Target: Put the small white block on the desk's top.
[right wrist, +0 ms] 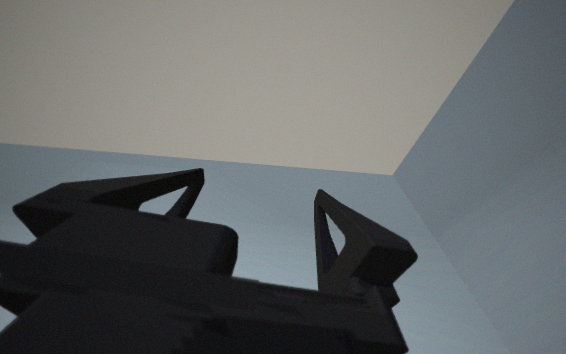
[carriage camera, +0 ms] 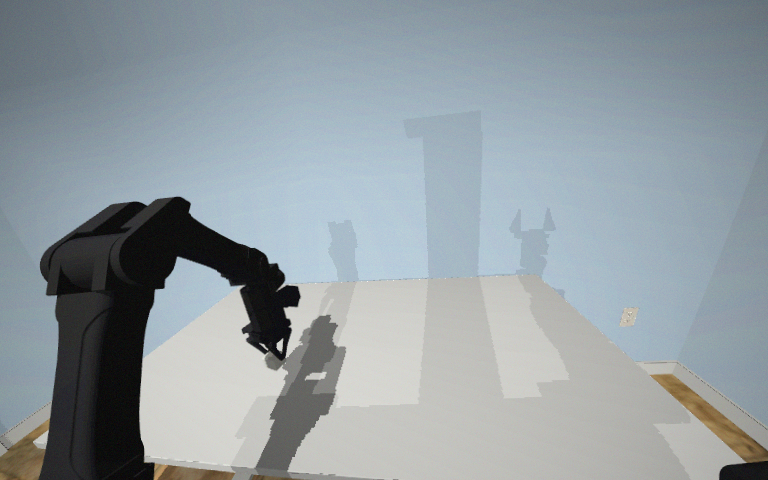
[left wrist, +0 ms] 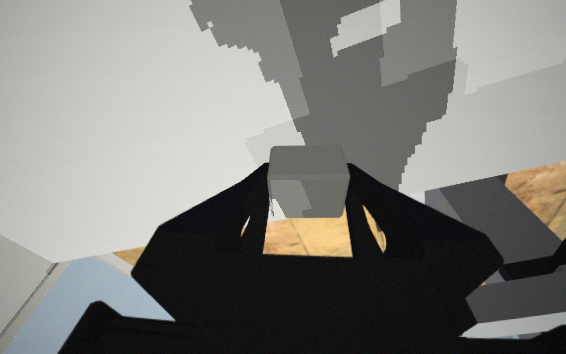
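The small white block looks grey in shade and sits between the fingertips of my left gripper, which is shut on it. The block is over the left part of the white desk's top. It appears held above the surface; the exact height is hard to tell. My right gripper is open and empty, pointing up toward the wall and ceiling, away from the desk.
The left arm rises at the desk's left front. A blue wall stands behind the desk, with an outlet at the right. Shadows of the robot fall on desk and wall. Wooden floor shows past the desk's near edge.
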